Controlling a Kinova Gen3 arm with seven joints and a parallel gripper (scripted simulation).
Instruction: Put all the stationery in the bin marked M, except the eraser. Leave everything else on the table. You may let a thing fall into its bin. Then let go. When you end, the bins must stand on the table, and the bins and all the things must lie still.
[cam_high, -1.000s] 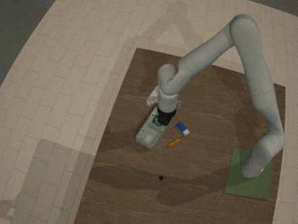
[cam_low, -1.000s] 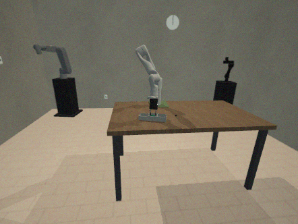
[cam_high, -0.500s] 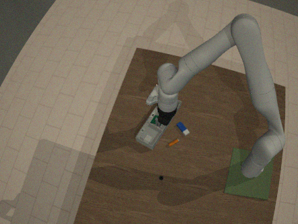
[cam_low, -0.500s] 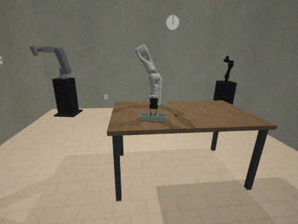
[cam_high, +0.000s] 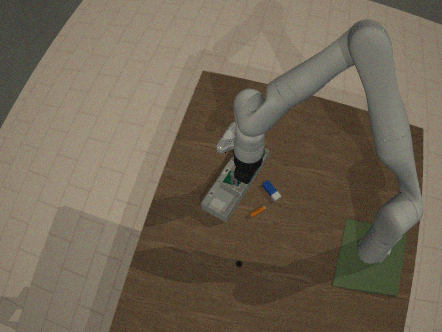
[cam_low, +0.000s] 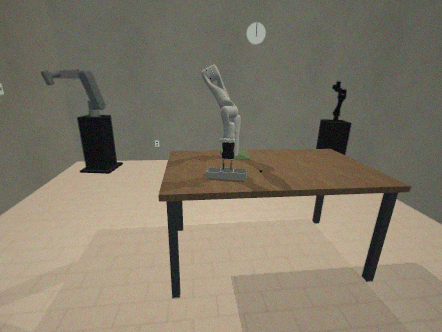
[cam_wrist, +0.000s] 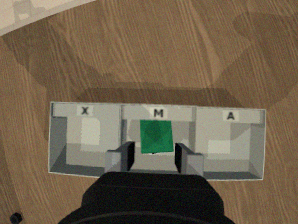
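The bin is 10 mm ahead of my hand and 50 mm below it. Also, from my hand: orange stick-like thing (90 mm behind, 60 mm to the left, 60 mm below); small white thing (10 mm to the right, 50 mm below); green notepad (20 mm ahead, 50 mm below).
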